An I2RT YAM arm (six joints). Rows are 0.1 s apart.
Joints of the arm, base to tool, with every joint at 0 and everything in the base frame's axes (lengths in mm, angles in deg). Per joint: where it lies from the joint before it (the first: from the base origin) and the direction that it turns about. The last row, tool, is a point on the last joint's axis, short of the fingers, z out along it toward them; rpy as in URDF.
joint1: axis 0 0 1 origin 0 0 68
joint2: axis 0 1 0 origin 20 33.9 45.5
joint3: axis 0 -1 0 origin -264 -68.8 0
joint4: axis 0 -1 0 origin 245 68.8 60
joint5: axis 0 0 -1 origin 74 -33.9 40.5
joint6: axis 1 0 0 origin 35.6 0 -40.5
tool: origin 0 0 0 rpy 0 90 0
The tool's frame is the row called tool.
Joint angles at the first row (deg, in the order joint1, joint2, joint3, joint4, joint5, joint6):
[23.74 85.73 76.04 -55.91 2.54 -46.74]
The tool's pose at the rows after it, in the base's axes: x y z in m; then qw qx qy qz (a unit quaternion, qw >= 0):
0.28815 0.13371 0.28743 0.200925 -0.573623 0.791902 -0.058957
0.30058 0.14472 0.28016 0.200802 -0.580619 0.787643 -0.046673
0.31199 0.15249 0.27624 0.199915 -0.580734 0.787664 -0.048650
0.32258 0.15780 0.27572 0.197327 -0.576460 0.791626 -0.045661
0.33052 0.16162 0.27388 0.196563 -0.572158 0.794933 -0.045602
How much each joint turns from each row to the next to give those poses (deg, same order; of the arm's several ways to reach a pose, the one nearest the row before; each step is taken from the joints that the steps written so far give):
[1.41 4.47 2.67 1.48 -0.26 -0.43]
[0.67 3.54 2.07 1.17 -1.27 -0.02]
[0.37 2.99 2.40 0.52 0.39 0.29]
[0.00 2.75 3.09 -0.72 -0.15 0.71]
[0.00 1.98 1.96 -0.07 0.14 0.61]

